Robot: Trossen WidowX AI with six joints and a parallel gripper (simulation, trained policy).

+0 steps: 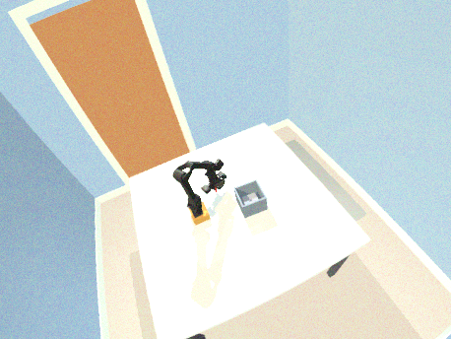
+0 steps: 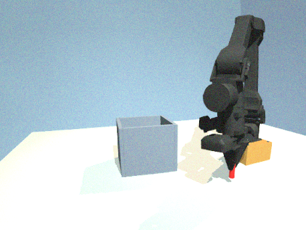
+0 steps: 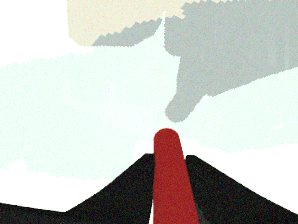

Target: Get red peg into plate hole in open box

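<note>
Right now the plate is 150 mm ahead of my gripper tip, 220 mm to the right of it and 10 mm above it. Round my gripper tip: red peg: 20 mm above.
</note>
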